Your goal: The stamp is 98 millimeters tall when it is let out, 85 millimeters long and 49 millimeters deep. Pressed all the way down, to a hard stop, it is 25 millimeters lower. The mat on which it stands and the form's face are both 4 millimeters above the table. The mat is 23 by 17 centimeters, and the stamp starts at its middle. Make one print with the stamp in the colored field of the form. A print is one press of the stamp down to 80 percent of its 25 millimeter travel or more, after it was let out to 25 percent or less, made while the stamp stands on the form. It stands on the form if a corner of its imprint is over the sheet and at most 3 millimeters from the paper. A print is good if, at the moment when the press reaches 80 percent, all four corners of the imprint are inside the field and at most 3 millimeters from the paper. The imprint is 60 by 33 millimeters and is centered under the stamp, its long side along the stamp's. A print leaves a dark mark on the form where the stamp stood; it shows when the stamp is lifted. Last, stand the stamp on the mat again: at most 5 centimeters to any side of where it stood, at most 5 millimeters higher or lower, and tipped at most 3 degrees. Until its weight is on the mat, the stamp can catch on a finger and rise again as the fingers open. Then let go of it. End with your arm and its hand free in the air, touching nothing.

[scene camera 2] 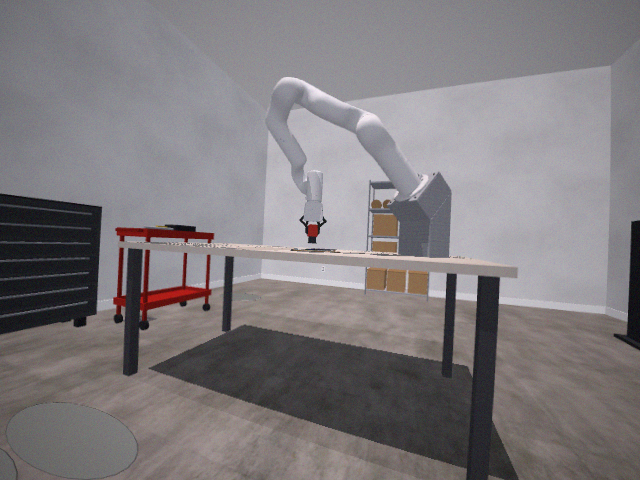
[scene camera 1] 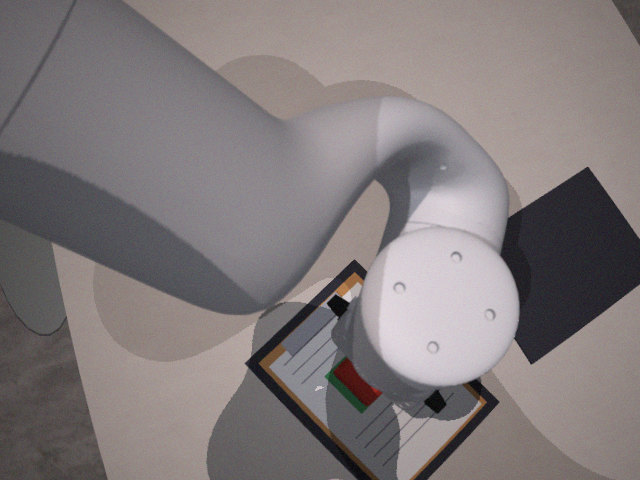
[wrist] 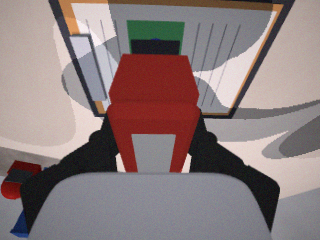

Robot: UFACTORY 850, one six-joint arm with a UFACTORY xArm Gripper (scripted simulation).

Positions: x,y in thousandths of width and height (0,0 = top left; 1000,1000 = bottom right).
Labels:
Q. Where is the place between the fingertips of my gripper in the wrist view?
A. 483,440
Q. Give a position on a dark mat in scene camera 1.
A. At 885,522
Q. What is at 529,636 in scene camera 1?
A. My gripper.

